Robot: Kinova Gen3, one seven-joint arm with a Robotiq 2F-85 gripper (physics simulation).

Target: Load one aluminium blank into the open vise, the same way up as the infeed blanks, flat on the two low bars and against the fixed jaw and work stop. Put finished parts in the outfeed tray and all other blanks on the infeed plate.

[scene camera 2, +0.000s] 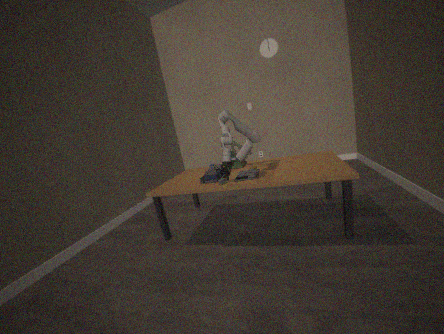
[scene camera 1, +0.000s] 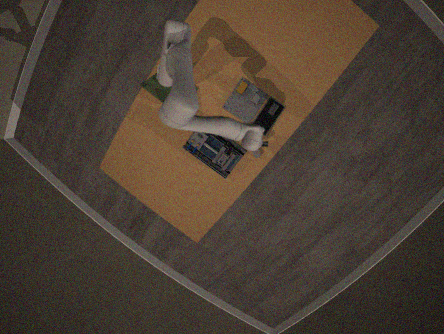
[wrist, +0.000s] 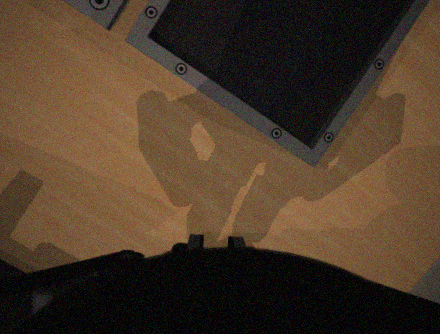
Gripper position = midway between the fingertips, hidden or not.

I see my gripper point(wrist: 214, 255), a dark outfeed tray point(wrist: 305, 74) and a grey infeed plate point(scene camera 1: 236, 104).
